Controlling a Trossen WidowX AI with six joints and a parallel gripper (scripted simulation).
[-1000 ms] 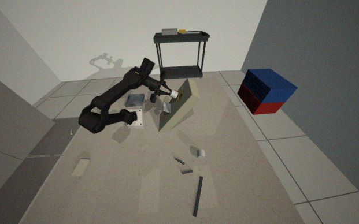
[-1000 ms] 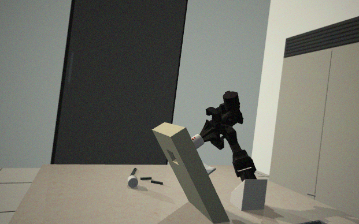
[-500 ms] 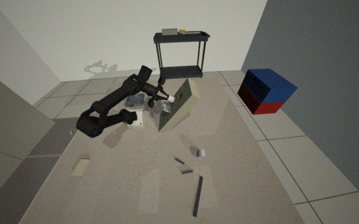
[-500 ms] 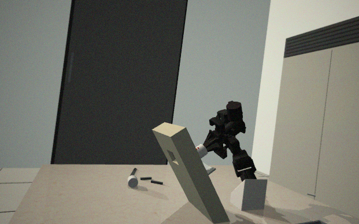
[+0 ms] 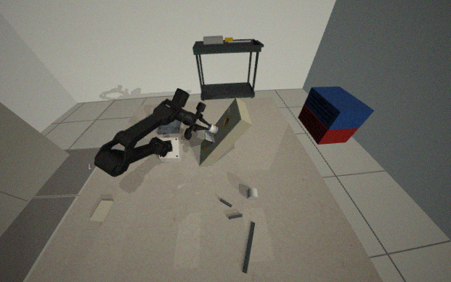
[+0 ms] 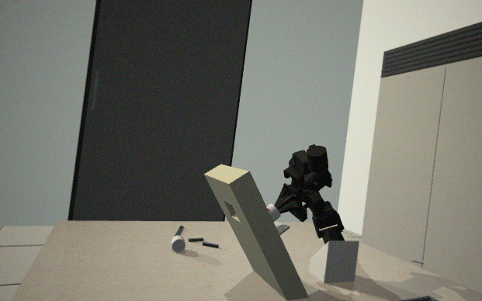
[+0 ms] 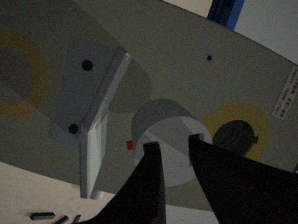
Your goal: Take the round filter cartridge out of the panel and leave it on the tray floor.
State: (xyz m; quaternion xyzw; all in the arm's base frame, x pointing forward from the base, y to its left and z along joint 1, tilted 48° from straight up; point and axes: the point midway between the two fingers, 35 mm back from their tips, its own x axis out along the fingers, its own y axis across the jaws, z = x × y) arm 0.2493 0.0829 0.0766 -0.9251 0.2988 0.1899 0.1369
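The grey round filter cartridge is 1 cm ahead of my gripper tip and 1 cm below it. Also, from my gripper tip: shallow blue-grey bin (32 cm behind, 29 cm to the left, 20 cm below); then service panel (5 cm ahead, 5 cm below).
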